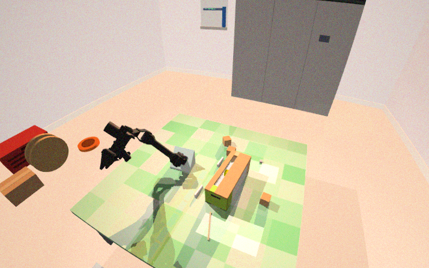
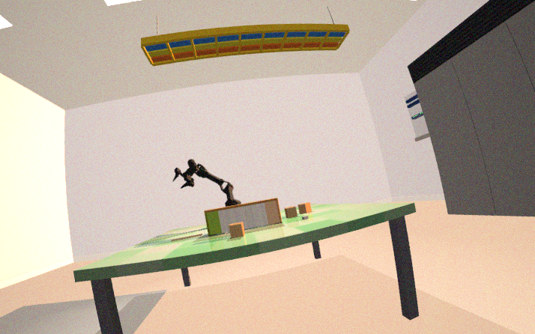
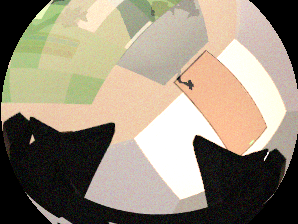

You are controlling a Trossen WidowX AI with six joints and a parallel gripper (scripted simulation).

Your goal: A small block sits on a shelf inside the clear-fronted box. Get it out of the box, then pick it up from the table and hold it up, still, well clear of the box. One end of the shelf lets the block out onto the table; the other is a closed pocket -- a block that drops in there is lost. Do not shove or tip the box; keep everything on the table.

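Right now the box is 45 cm ahead of my gripper tip, 46 cm to the left of it and 29 cm below it. Round my gripper tip: yellow block: 46 cm ahead, 48 cm to the left, 26 cm below; then thin orange rod: 50 cm ahead, 15 cm to the left, 35 cm below.
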